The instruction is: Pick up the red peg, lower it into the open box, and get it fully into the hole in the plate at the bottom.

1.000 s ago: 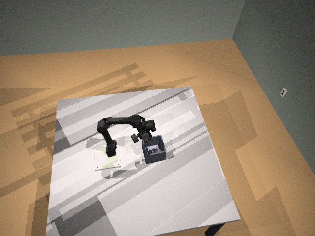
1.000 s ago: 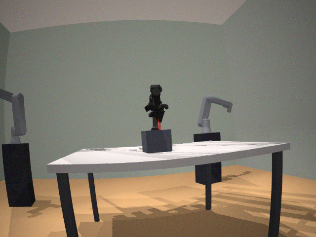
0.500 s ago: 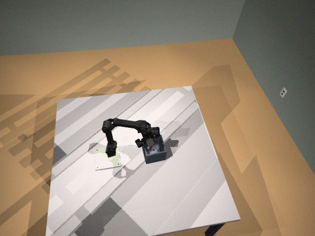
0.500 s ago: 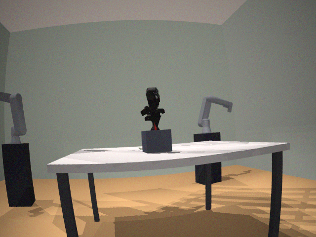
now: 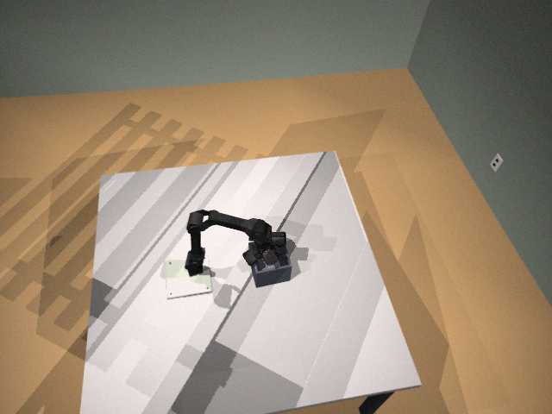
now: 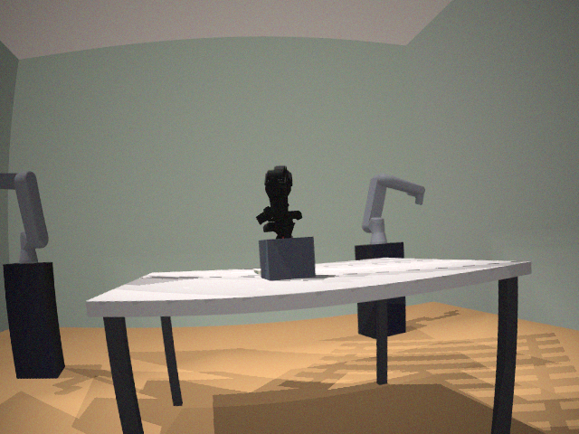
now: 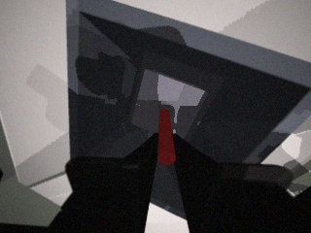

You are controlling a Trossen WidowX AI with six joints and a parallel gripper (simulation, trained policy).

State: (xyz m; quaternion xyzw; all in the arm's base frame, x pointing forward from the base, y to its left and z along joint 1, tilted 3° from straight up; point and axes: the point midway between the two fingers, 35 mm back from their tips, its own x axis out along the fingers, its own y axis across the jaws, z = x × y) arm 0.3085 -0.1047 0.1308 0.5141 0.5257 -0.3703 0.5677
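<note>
My gripper tip is now 1 cm to the left of the red peg and 1 cm above it. From my gripper tip the other things lie so: plate 1 cm ahead, 1 cm to the right, 7 cm below.
</note>
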